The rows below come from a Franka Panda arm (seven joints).
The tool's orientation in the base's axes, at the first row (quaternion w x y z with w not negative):
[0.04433 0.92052 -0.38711 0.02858]
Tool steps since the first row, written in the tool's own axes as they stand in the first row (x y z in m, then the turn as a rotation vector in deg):
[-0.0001 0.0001 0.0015 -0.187 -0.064 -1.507]
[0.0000 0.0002 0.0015 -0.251 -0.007 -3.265]
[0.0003 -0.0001 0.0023 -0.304 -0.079 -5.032]
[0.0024 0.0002 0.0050 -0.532 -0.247 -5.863]
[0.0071 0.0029 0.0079 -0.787 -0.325 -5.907]
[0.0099 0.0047 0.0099 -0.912 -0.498 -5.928]
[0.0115 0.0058 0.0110 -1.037 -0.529 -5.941]
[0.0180 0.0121 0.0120 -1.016 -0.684 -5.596]
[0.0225 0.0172 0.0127 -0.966 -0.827 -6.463]
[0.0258 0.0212 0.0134 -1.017 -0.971 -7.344]
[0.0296 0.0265 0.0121 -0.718 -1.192 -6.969]
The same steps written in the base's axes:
[-0.0001 -0.0002 -0.0015 -0.112 0.334 1.479]
[-0.0001 -0.0003 -0.0015 -0.230 0.522 3.225]
[0.0003 -0.0004 -0.0023 -0.248 0.793 4.973]
[0.0016 -0.0024 -0.0048 -0.302 1.158 5.769]
[0.0030 -0.0079 -0.0071 -0.425 1.398 5.786]
[0.0037 -0.0113 -0.0087 -0.389 1.609 5.786]
[0.0041 -0.0133 -0.0096 -0.455 1.721 5.786]
[0.0041 -0.0225 -0.0096 -0.323 1.778 5.436]
[0.0037 -0.0293 -0.0097 -0.202 1.932 6.294]
[0.0031 -0.0345 -0.0098 -0.150 2.160 7.157]
[0.0019 -0.0407 -0.0079 0.223 2.063 6.797]

